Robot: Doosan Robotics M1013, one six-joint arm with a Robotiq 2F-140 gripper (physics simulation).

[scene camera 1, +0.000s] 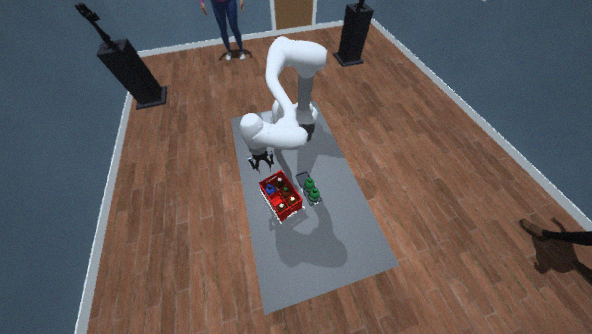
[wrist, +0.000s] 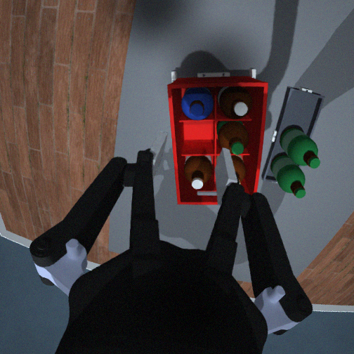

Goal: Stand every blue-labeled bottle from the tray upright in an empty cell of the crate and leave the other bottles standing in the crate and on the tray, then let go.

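Places are measured from the arm's base along level axes (x left, y down, z back), in centimetres.
Pixels of known places: gripper, fingertip midpoint: [scene camera 1: 264, 171].
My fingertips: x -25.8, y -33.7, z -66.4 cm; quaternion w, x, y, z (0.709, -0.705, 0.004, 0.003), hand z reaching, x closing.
Note:
Ahead of a thing's pixels: the offset from my fingertips to its middle. "pt": to the spot under its first point. Level surfaces: height alone.
A blue bottle @(dy +28.4, dx +0.0, dz -0.1 cm) [scene camera 1: 270, 189] [wrist: 197, 104] stands upright in a corner cell of the red crate @(pt dy +29.0, dx +4.0, dz -21.8 cm) [scene camera 1: 283, 216] [wrist: 260, 127]. The cell beside it, in the middle of the crate's left column in the wrist view, is empty. Brown bottles stand in the other cells; one [wrist: 239, 165] is partly hidden by a finger. Two green bottles @(dy +28.7, dx +29.2, dz -3.8 cm) [scene camera 1: 309, 184] [wrist: 301, 149] stand on the tray @(pt dy +36.5, dx +27.3, dz +6.6 cm) [scene camera 1: 302, 177] [wrist: 300, 107]; no blue bottle shows on it. My gripper [scene camera 1: 263, 169] [wrist: 191, 150] is partly open and empty, above and to the robot-base side of the crate.
The crate and tray stand side by side on a grey mat @(dy +37.0 cm) [scene camera 1: 340, 240] [wrist: 150, 90]. The tray's end nearer the robot base holds no bottle. Two black pedestals [scene camera 1: 134, 75] [scene camera 1: 354, 35] and a person [scene camera 1: 228, 22] stand on the wooden floor. Another person's legs show at the right edge.

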